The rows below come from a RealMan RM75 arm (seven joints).
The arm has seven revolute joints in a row. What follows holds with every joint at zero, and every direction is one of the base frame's.
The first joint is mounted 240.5 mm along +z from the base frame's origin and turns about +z.
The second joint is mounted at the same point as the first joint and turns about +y.
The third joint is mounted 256 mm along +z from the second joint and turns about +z.
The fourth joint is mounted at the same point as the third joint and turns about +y.
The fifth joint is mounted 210 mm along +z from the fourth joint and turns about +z.
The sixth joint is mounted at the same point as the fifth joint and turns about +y.
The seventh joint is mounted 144 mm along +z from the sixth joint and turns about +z.
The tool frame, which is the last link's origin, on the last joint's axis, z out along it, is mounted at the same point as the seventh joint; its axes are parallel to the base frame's.
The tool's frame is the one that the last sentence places.
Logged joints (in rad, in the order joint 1, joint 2, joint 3, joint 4, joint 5, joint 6, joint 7), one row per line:
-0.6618, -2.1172, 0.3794, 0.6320, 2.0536, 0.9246, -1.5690
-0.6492, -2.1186, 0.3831, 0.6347, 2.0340, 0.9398, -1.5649
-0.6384, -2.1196, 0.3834, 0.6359, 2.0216, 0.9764, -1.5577
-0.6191, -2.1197, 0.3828, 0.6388, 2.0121, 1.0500, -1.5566
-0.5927, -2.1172, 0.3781, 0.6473, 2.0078, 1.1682, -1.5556
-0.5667, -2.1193, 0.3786, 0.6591, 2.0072, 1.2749, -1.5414
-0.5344, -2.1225, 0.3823, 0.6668, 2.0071, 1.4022, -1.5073
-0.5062, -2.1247, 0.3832, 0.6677, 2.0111, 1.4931, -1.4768
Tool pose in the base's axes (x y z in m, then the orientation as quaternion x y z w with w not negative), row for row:
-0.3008, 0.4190, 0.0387, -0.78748, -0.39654, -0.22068, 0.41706
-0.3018, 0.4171, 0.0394, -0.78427, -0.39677, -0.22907, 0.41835
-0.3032, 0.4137, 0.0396, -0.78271, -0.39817, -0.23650, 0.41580
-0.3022, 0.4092, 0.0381, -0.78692, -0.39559, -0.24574, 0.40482
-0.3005, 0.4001, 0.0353, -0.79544, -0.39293, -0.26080, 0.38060
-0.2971, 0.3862, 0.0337, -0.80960, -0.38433, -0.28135, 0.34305
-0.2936, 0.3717, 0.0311, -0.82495, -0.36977, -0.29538, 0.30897
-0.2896, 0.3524, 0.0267, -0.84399, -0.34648, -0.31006, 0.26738
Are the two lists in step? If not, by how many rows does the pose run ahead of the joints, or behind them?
The pose runs 1 row behind the joints: the pose in row i belongs to the joints in row i - 1.
